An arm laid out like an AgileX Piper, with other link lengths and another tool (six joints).
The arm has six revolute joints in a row. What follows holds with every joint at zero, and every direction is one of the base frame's. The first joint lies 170.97 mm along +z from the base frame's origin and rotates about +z. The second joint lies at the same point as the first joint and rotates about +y. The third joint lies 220.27 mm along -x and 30.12 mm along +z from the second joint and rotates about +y. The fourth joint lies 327.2 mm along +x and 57.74 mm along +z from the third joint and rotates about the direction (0.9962, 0, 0.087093). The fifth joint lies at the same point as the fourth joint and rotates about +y. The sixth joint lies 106.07 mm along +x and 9.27 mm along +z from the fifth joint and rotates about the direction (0.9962, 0, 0.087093). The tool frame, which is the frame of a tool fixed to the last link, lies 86.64 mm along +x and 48 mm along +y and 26.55 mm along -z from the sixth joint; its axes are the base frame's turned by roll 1.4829, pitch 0.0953 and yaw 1.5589 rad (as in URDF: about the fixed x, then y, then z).
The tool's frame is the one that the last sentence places.
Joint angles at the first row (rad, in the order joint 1, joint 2, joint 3, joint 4, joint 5, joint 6):
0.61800 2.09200 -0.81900 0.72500 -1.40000 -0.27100
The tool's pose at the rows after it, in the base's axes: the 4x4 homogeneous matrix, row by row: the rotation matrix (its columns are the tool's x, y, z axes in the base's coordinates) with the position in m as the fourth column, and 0 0 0 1 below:
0.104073, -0.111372, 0.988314, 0.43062; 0.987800, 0.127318, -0.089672, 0.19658; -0.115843, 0.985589, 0.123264, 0.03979; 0, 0, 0, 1
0.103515, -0.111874, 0.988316, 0.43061; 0.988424, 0.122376, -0.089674, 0.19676; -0.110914, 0.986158, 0.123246, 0.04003; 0, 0, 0, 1
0.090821, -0.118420, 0.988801, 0.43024; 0.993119, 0.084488, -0.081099, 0.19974; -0.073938, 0.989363, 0.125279, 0.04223; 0, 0, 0, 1
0.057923, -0.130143, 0.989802, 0.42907; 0.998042, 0.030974, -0.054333, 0.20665; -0.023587, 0.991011, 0.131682, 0.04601; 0, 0, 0, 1
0.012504, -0.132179, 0.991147, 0.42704; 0.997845, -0.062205, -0.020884, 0.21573; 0.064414, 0.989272, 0.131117, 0.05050; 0, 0, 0, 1
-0.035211, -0.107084, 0.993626, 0.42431; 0.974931, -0.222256, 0.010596, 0.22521; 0.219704, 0.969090, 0.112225, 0.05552; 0, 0, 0, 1
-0.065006, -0.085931, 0.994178, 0.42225; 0.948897, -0.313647, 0.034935, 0.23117; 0.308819, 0.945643, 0.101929, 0.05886; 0, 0, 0, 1
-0.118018, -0.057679, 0.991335, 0.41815; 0.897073, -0.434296, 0.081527, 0.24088; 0.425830, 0.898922, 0.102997, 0.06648; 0, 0, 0, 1
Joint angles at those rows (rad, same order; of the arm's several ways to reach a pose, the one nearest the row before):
0.61801 2.09200 -0.81899 0.71101 -1.40001 -0.27099
0.61801 2.09199 -0.81900 0.71101 -1.40000 -0.26601
0.61800 2.09202 -0.81901 0.70200 -1.40000 -0.22600
0.61800 2.09198 -0.81899 0.67400 -1.39999 -0.16700
0.61800 2.09200 -0.81901 0.64100 -1.39199 -0.06800
0.61799 2.09202 -0.81900 0.61399 -1.36701 0.09901
0.61801 2.09198 -0.81898 0.59201 -1.35200 0.19900
0.61798 2.09199 -0.81900 0.54499 -1.34399 0.34100

